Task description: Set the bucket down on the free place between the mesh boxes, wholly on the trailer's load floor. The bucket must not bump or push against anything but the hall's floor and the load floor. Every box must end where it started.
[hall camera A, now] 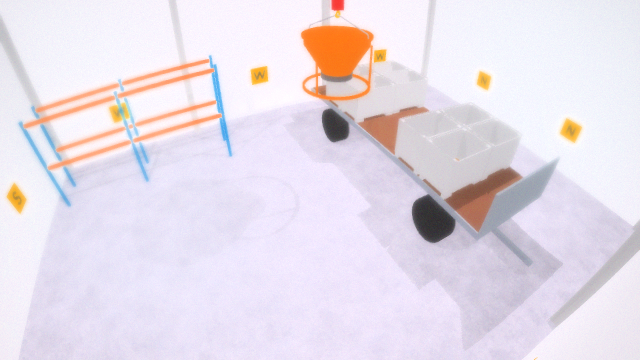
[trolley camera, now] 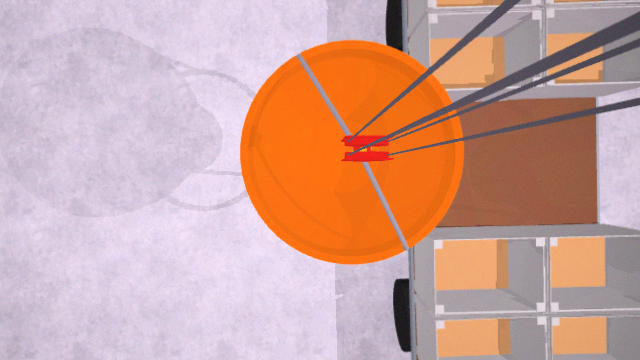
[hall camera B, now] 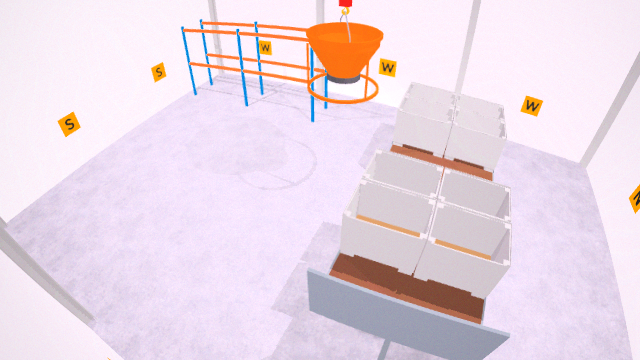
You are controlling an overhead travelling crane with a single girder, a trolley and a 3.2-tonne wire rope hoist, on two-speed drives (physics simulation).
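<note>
The orange bucket [hall camera A: 336,50] [hall camera B: 345,55] [trolley camera: 300,150] hangs upright by its bail from the hook [hall camera A: 338,14] [hall camera B: 345,11] [trolley camera: 366,149] below the red block. Its base ring is in the air. In the trolley view it overlaps the trailer's left edge, mostly left of the brown load floor [hall camera A: 385,132] [hall camera B: 430,157] [trolley camera: 530,165]. This free stretch lies between two groups of grey mesh boxes. One group [hall camera A: 435,155] [hall camera B: 380,250] stands nearer the headboard, the other [hall camera A: 410,90] [hall camera B: 425,125] at the far end. In the trolley view the bucket's rim covers part of the gap's left end.
A blue and orange rack [hall camera A: 165,83] [hall camera B: 242,70] stands by the wall on the trailer's left side. The grey headboard [hall camera A: 525,192] [hall camera B: 400,315] rises at the trailer's near end. Ropes cross the trolley view to the right. The bucket's shadow lies on the floor left of the trailer.
</note>
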